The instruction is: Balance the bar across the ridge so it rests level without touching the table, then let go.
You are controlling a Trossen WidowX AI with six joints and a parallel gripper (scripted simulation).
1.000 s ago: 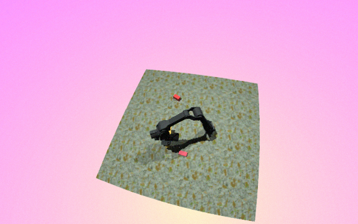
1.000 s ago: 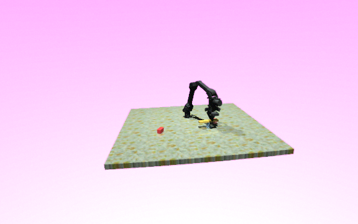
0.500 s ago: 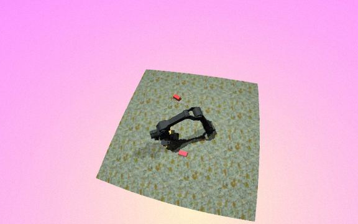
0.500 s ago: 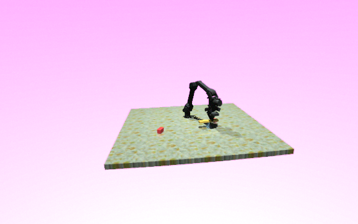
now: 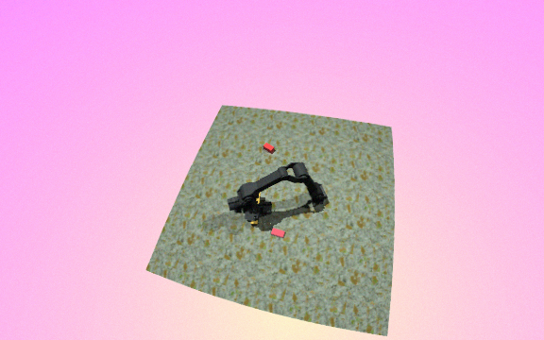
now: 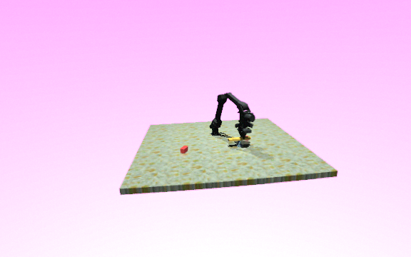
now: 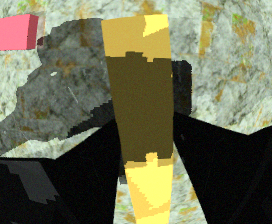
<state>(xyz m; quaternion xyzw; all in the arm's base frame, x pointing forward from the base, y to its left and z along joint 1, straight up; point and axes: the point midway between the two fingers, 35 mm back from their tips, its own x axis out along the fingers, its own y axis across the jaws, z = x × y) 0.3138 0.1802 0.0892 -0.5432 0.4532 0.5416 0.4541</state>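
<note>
Now: the yellow bar 1 cm ahead of my gripper tip and 3 cm to the right of it.
</note>
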